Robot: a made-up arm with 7 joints. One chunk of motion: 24 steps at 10 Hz.
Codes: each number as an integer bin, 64 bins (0 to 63) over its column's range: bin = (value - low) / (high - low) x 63, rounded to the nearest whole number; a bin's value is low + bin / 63 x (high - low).
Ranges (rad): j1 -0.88..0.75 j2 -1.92..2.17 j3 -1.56..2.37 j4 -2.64..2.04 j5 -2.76..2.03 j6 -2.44..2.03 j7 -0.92..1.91
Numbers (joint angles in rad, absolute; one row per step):
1: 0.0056 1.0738 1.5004 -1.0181 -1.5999 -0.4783 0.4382
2: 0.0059 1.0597 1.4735 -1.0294 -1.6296 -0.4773 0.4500
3: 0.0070 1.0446 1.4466 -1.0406 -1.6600 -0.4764 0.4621
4: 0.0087 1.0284 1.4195 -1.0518 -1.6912 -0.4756 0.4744
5: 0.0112 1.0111 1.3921 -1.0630 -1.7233 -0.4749 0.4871
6: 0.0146 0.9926 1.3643 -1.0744 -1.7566 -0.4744 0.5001
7: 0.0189 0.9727 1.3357 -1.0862 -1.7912 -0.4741 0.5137
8: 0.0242 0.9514 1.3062 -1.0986 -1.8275 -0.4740 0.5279
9: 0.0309 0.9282 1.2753 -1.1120 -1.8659 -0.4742 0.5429
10: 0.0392 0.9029 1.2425 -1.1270 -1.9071 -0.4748 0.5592
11: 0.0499 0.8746 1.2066 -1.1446 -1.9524 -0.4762 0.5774
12: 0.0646 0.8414 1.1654 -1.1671 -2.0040 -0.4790 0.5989
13: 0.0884 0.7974 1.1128 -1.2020 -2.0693 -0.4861 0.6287
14: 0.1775 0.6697 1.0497 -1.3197 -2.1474 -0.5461 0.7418
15: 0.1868 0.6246 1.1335 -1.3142 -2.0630 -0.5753 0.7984
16: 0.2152 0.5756 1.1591 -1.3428 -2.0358 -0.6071 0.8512
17: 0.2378 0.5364 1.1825 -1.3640 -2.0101 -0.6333 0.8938
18: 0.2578 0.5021 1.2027 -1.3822 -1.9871 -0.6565 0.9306
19: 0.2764 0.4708 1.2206 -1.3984 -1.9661 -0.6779 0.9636
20: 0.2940 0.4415 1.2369 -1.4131 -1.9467 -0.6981 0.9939
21: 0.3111 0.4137 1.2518 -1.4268 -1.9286 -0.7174 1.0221
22: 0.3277 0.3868 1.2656 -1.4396 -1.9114 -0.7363 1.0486
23: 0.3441 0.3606 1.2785 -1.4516 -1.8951 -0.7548 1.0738
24: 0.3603 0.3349 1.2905 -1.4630 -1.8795 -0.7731 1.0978
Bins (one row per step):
1: 34 46 49 22 15 28 30
2: 34 46 49 22 15 28 30
3: 34 46 48 22 14 28 31
4: 34 45 48 21 14 28 31
5: 34 45 47 21 14 28 31
6: 35 45 47 21 13 28 32
7: 35 45 46 21 13 28 32
8: 35 44 46 21 12 28 32
9: 35 44 45 21 12 28 33
10: 36 43 45 20 11 28 33
11: 36 43 44 20 11 28 33
12: 37 43 44 20 10 28 34
13: 37 42 43 19 9 28 34
14: 41 40 42 18 8 27 37
15: 41 39 43 18 9 26 38
16: 42 38 44 17 10 26 39
17: 43 38 44 17 10 25 40
18: 44 37 44 17 10 25 41
19: 45 37 45 17 10 25 42
20: 45 36 45 17 11 25 43
21: 46 36 45 16 11 24 43
22: 47 36 45 16 11 24 44
23: 47 35 46 16 11 24 44
24: 48 35 46 16 12 23 45

